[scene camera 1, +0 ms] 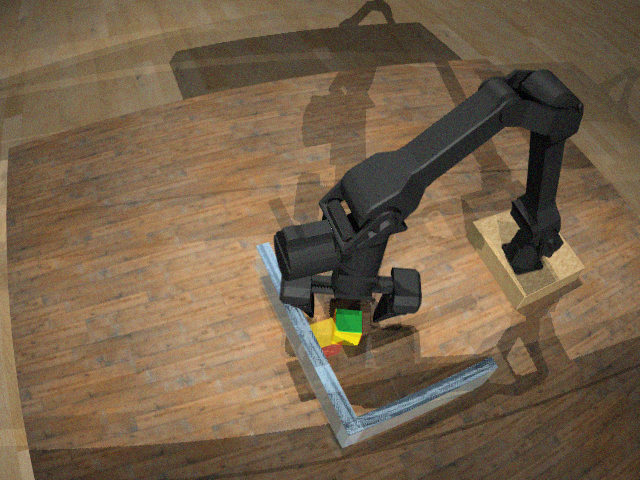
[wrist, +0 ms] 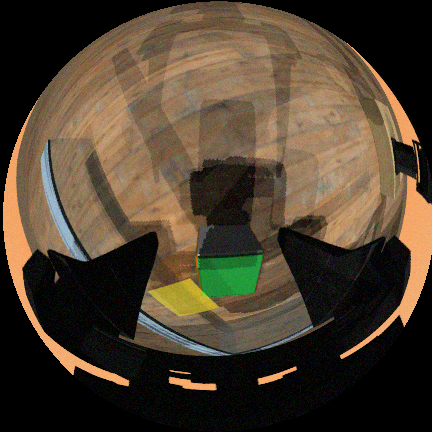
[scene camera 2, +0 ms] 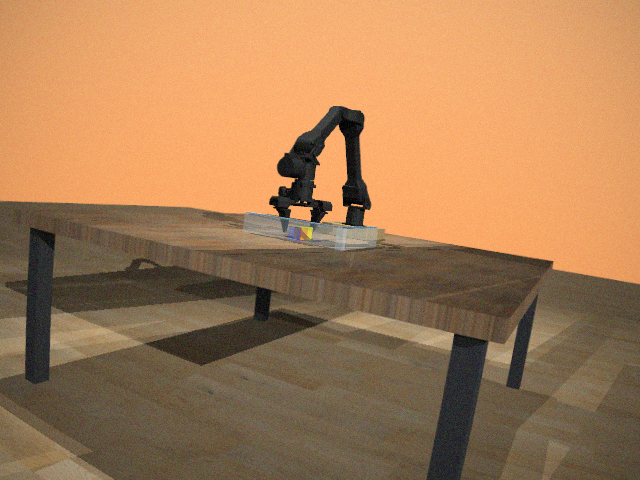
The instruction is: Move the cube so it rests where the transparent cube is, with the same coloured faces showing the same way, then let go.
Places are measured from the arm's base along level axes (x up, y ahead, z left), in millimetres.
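Pixels of known places: gripper, between the fingertips: (scene camera 1: 343, 317) (wrist: 218, 236); arm's base, origin of its link: (scene camera 1: 522, 257) (scene camera 2: 354, 225).
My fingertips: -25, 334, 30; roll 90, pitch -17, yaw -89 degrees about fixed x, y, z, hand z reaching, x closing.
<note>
For each thing: its top centre in the pictures, then the offset to it from my fingertips, as dx, dy, dz.
- solid cube, centre of its top: (wrist: 229, 278) (scene camera 1: 349, 320) +24, +0, +19
- transparent cube, centre of its top: (wrist: 182, 301) (scene camera 1: 324, 333) +24, +40, +32
The solid cube (scene camera 1: 348, 321) (wrist: 230, 275) has a green top, a yellow side in scene camera 1 and a dark grey side in the wrist view. The transparent cube (scene camera 1: 323, 333) (wrist: 183, 298) shows a yellow top and, in scene camera 1, a reddish side. It is beside the solid cube, towards the long wall, turned at a different angle. In scene camera 2 the two overlap as a small blue, orange and yellow patch. My gripper (scene camera 1: 343, 317) (scene camera 2: 300, 228) (wrist: 218, 236) is open and empty, pointing down low over the solid cube, with fingertips spread wide to either side and visible gaps.
An L-shaped pale blue wall (scene camera 1: 320, 361) (scene camera 2: 339, 239) (wrist: 56, 215) stands around the cubes, its long side close to the transparent cube and one finger. The arm's wooden base block (scene camera 1: 566, 258) (wrist: 385, 150) is at the right in scene camera 1. Arm shadows cross the table.
</note>
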